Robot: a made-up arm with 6 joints.
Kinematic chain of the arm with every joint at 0, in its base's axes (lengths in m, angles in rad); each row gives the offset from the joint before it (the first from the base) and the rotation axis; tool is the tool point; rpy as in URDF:
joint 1: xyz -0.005 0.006 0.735 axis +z
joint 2: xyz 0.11 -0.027 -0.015 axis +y
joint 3: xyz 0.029 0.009 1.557 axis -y
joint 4: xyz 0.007 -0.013 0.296 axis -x
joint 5: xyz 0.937 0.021 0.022 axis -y
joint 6: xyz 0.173 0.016 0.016 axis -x
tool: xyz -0.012 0.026 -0.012 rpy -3.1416 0 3.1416
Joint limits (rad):
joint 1: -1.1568..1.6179
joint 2: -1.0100..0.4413
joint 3: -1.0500..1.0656
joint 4: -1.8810..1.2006
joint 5: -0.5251..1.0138
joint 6: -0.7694..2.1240
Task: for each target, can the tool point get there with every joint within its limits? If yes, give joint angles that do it. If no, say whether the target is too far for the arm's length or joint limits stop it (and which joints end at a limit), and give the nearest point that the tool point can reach.
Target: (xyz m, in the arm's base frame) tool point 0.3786 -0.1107 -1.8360
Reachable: no: joint limits stop it (at a limit: joint 2, joint 3, joint 4, joint 6) | nearest point 1.0718 -0.3216 1.0320 | short by 2.958 m
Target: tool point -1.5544 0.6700 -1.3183
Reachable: no: joint limits stop it (at a limit: joint 1, joint 2, joint 3, joint 4, joint 6) | nearest point -0.1380 1.1579 1.0495 | short by 2.802 m
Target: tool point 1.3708 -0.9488 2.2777
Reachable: yes | joints -0.6255 0.2551 0.0410 0.1765 -0.0449 0.1550
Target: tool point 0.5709 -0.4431 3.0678
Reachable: yes | joints -0.5845 -0.1604 0.2847 -1.2994 0.1309 0.1276
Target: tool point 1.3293 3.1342 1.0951
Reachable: no: too far | nearest point 0.7358 1.7428 1.6889 | short by 1.625 m
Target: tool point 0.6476 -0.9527 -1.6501
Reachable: no: joint limits stop it (at a limit: joint 2, joint 3, joint 4, joint 6) | nearest point 0.6316 -0.9291 1.0313 | short by 2.682 m
